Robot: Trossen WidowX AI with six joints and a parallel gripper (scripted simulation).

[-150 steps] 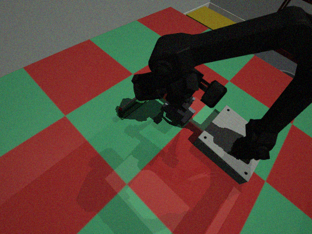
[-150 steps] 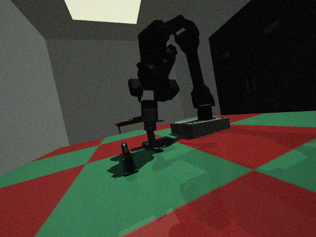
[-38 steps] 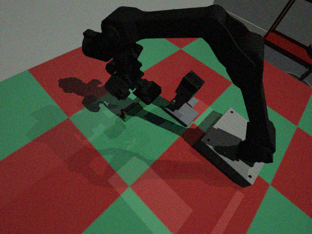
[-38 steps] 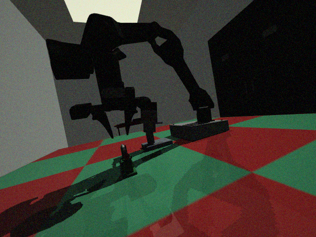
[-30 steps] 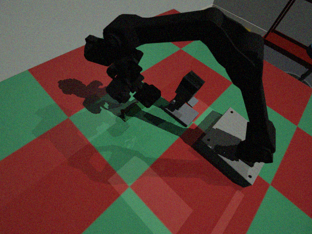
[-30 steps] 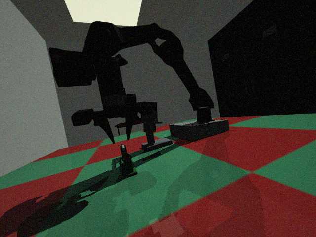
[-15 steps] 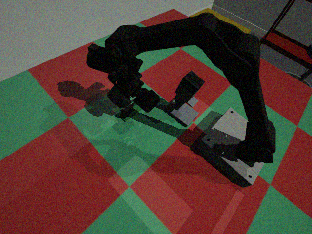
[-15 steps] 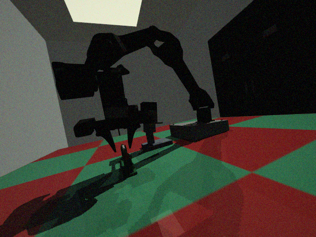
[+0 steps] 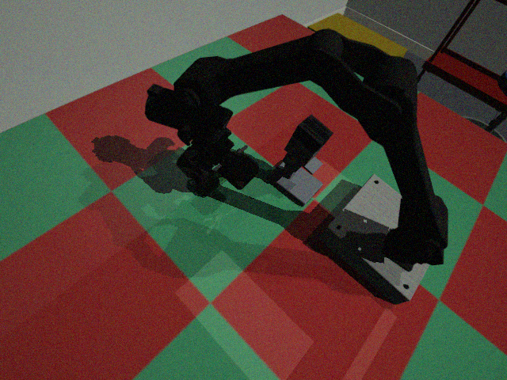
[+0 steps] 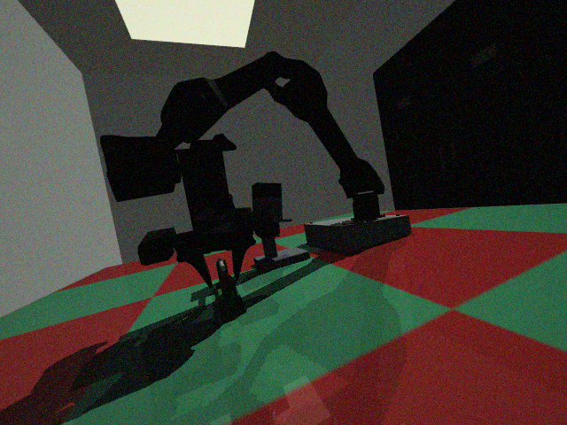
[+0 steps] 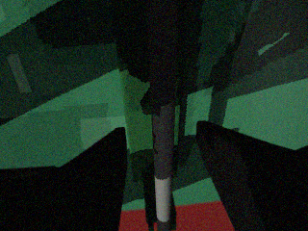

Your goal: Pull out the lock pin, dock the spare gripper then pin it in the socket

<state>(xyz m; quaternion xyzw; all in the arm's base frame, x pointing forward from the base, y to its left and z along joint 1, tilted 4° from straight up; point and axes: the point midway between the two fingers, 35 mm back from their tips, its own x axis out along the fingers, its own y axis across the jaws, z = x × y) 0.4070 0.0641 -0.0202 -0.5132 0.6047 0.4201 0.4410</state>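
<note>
Right now my gripper tip is 10 mm to the right of the narrow green rack. From my gripper tip the other things lie so: socket 140 mm behind, 90 mm to the right, 30 mm above; spare gripper 140 mm behind, 100 mm above, 90 mm to the right.
</note>
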